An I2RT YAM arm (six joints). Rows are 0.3 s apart.
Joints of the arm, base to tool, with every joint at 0 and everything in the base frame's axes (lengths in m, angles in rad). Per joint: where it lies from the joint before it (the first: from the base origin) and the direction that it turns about. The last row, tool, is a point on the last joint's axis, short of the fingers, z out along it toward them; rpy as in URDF.
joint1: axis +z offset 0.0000 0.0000 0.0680
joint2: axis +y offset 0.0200 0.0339 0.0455
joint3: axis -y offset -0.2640 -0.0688 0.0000
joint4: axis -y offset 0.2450 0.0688 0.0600
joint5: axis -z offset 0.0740 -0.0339 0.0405
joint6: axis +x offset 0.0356 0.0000 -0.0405
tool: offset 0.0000 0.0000 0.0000 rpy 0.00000 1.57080 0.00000
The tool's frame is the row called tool.
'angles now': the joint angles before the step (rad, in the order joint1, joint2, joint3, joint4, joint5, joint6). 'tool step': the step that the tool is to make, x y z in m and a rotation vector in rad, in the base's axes. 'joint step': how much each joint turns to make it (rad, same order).
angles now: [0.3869, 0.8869, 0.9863, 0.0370, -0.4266, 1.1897]
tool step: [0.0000, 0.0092, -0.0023, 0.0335, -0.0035, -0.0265]
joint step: [0.0568, 0.0077, -0.0184, 0.0495, 0.0867, 0.0179]
